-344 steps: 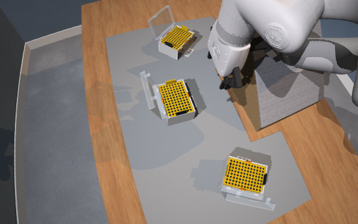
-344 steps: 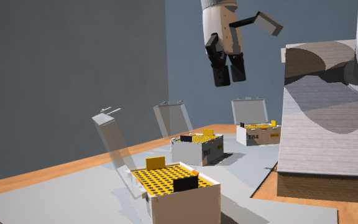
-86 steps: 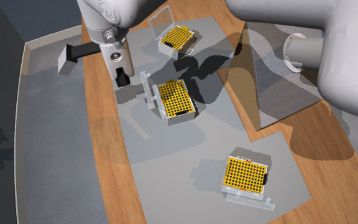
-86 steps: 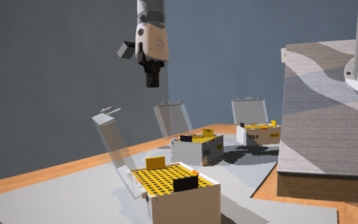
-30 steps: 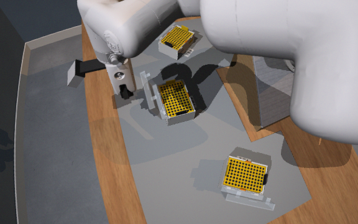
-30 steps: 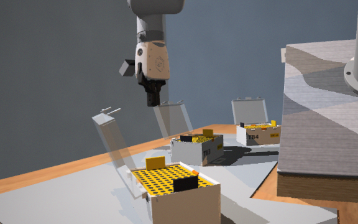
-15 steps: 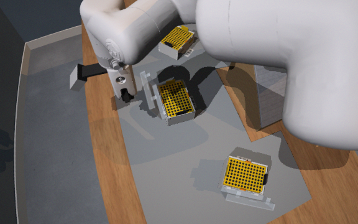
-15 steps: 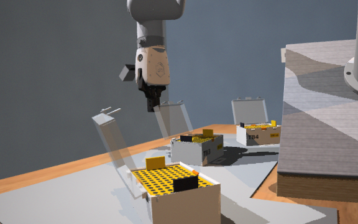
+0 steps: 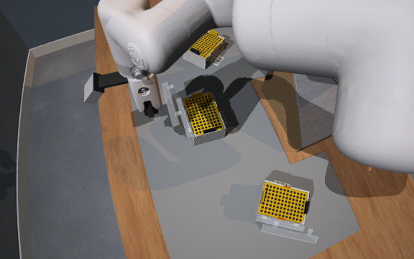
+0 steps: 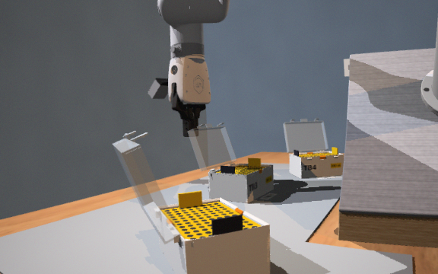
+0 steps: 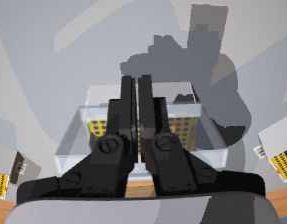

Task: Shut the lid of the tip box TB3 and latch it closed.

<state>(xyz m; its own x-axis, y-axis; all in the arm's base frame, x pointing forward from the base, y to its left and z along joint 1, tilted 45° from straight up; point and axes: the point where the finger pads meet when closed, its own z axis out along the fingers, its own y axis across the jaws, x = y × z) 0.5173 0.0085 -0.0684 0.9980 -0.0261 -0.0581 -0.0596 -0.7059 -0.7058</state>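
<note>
The yellow insert lies 130 mm behind my hand, 10 mm to the left of it and 90 mm below it. From my hand the other things lie so: tip box TB4: 220 mm behind, 250 mm to the right, 80 mm below; tip box TB3: 120 mm behind, 10 mm to the left, 80 mm below.
</note>
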